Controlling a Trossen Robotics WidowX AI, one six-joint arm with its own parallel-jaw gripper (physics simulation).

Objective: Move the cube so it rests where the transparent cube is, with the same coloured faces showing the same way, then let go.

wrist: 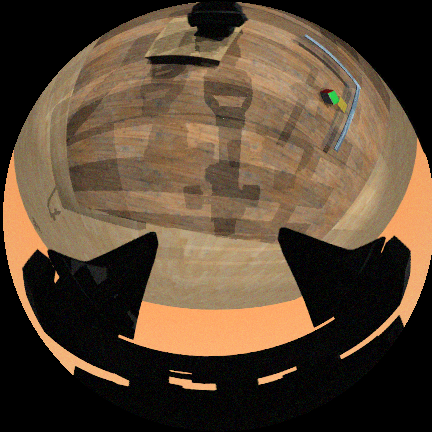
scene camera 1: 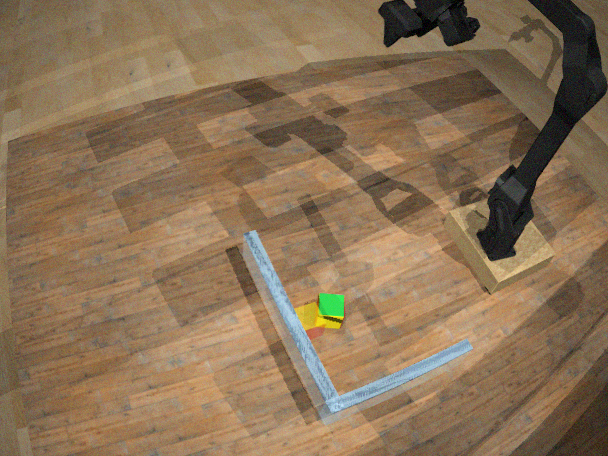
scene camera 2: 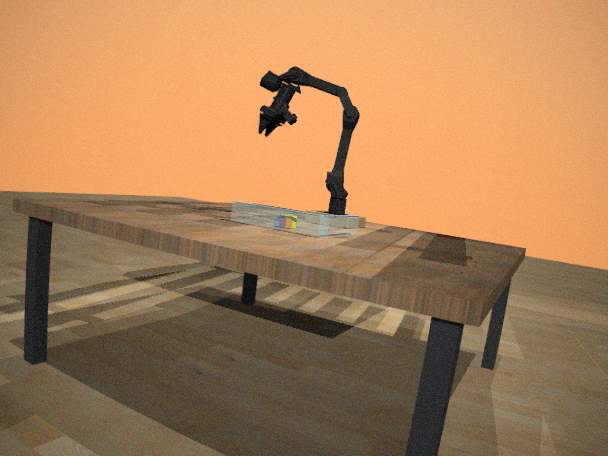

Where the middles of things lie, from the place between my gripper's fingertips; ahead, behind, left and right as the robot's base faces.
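The transparent cube (scene camera 1: 313, 322) is a long way to the left of my hand, well below it and a good way ahead of it. I also see the grey L-shaped rail (scene camera 1: 331, 407), which is 15 cm ahead of my hand, 27 cm below it and 33 cm to the left of it.
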